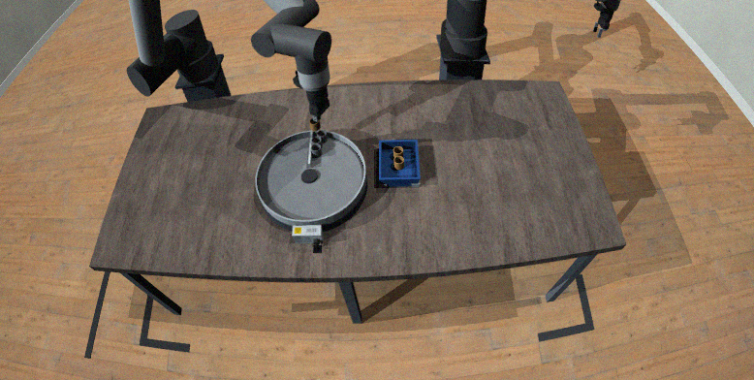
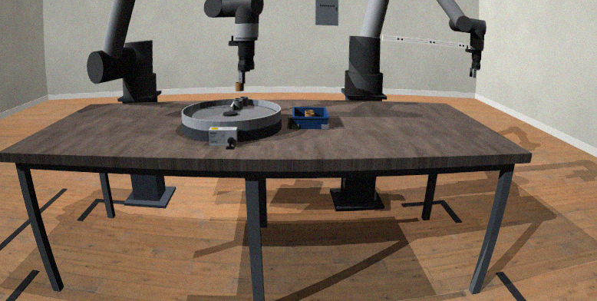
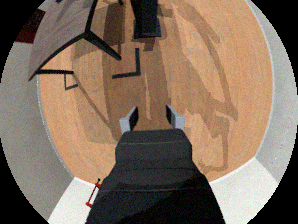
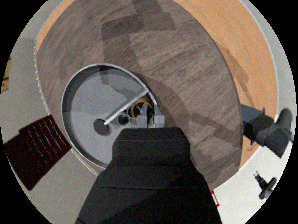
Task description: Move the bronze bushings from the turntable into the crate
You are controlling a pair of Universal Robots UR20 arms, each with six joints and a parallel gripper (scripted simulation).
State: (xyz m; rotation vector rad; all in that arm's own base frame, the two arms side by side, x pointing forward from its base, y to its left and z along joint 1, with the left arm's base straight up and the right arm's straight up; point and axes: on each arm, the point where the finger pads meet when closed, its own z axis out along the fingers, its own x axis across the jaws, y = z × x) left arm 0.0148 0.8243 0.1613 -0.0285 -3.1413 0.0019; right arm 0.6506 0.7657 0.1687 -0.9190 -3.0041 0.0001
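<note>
The blue crate lies 30 cm to the left of my right hand, 14 cm below it and 13 cm ahead of it.
</note>
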